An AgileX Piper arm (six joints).
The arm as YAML. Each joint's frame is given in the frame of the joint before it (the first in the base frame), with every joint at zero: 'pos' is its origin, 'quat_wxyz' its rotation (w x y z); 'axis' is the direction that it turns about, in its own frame. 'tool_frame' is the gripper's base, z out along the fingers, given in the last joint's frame.
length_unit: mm
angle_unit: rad
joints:
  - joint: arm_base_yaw
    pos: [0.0, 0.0, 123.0]
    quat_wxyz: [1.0, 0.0, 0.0, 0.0]
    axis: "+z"
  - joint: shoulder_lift
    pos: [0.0, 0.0, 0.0]
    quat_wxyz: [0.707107, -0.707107, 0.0, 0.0]
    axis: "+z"
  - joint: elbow
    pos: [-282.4, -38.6, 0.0]
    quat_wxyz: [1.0, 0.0, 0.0, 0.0]
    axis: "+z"
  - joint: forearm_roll
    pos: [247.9, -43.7, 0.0]
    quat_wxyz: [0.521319, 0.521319, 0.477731, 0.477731]
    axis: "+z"
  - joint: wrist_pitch
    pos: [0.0, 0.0, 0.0]
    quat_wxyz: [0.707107, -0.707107, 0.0, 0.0]
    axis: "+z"
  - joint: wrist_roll
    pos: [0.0, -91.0, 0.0]
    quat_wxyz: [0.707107, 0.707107, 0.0, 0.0]
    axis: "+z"
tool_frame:
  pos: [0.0, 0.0, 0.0]
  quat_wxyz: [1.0, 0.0, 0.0, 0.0]
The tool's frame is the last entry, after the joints.
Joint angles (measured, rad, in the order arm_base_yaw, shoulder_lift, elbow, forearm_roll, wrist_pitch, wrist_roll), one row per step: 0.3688, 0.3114, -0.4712, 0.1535, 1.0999, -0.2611; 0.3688, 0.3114, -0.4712, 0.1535, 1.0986, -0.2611; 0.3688, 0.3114, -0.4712, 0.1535, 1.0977, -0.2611; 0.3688, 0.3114, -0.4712, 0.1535, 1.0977, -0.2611; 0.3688, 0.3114, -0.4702, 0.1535, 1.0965, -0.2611; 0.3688, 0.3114, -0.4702, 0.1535, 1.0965, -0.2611; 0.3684, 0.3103, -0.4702, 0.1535, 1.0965, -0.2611; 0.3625, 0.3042, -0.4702, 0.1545, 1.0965, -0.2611; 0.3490, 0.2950, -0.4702, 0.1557, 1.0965, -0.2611; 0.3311, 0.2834, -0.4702, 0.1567, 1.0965, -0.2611; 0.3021, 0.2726, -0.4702, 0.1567, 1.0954, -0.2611; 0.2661, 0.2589, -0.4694, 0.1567, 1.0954, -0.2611; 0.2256, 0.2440, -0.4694, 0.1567, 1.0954, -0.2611; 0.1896, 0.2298, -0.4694, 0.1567, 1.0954, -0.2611; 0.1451, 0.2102, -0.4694, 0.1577, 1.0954, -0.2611; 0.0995, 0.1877, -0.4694, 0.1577, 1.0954, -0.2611; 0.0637, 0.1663, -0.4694, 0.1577, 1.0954, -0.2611; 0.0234, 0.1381, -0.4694, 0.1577, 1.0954, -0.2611
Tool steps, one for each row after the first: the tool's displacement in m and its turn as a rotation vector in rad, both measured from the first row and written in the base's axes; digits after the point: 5 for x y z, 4 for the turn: 0.00009, 0.00002, 0.00008, 0.0005, -0.0012, -0.0002; 0.00015, 0.00004, 0.00013, 0.0009, -0.0020, -0.0003; 0.00015, 0.00004, 0.00013, 0.0009, -0.0020, -0.0003; 0.00024, 0.00007, -0.00010, 0.0010, -0.0022, -0.0005; 0.00024, 0.00007, -0.00010, 0.0010, -0.0022, -0.0005; 0.00011, 0.00000, -0.00005, 0.0014, -0.0032, -0.0009; -0.00056, -0.00042, 0.00021, 0.0044, -0.0085, -0.0066; -0.00145, -0.00121, 0.00058, 0.0087, -0.0168, -0.0198; -0.00256, -0.00223, 0.00103, 0.0134, -0.0274, -0.0374; -0.00325, -0.00357, 0.00149, 0.0170, -0.0388, -0.0665; -0.00428, -0.00516, 0.00172, 0.0203, -0.0514, -0.1025; -0.00549, -0.00682, 0.00220, 0.0237, -0.0661, -0.1429; -0.00678, -0.00820, 0.00263, 0.0264, -0.0802, -0.1789; -0.00876, -0.00972, 0.00319, 0.0305, -0.0996, -0.2229; -0.01121, -0.01117, 0.00376, 0.0335, -0.1223, -0.2683; -0.01373, -0.01216, 0.00422, 0.0360, -0.1440, -0.3039; -0.01720, -0.01305, 0.00474, 0.0386, -0.1726, -0.3438
